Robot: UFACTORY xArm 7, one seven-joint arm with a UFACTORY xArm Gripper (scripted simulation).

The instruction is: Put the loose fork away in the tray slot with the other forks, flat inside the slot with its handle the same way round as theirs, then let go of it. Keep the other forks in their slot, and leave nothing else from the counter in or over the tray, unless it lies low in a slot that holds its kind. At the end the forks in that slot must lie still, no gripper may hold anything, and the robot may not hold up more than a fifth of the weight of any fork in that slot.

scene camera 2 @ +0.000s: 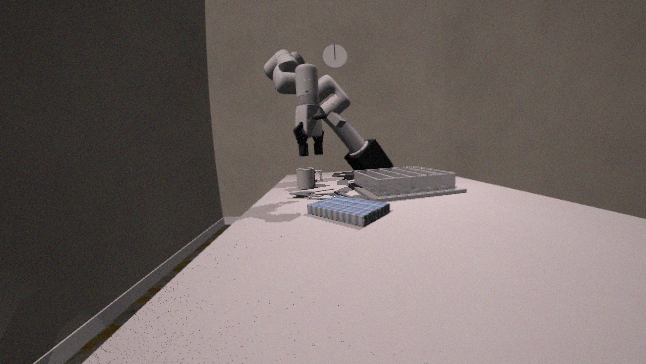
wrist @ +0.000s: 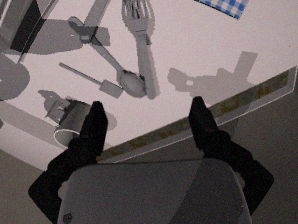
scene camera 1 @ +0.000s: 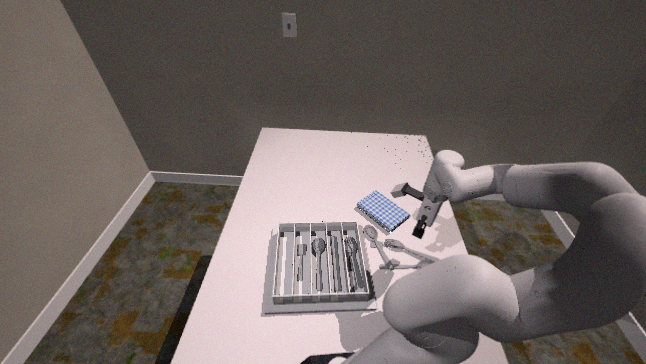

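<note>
Gripper, mine (scene camera 2: 311, 155) (wrist: 147, 109) (scene camera 1: 421, 227). A mug (wrist: 74, 115). A tray (scene camera 1: 295, 227) (scene camera 2: 375, 180).
</note>
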